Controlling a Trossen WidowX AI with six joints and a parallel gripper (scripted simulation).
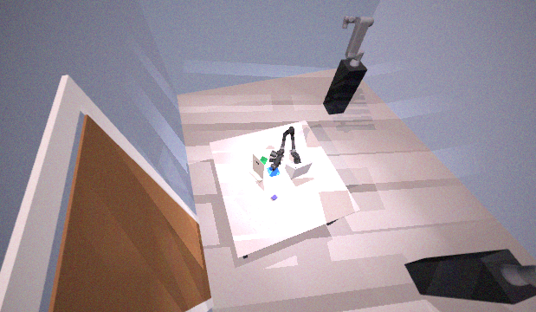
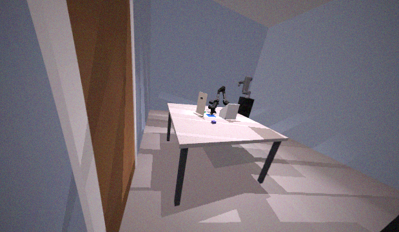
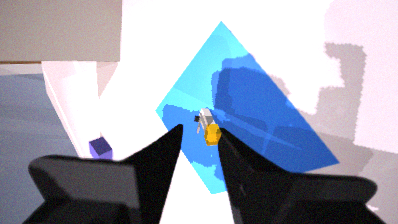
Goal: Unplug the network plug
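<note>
Right now the network plug is right at my gripper tip. Also, from my gripper tip: blue square (1 cm behind, 2 cm below); beige panel (19 cm ahead, 1 cm to the left, 13 cm above).
</note>
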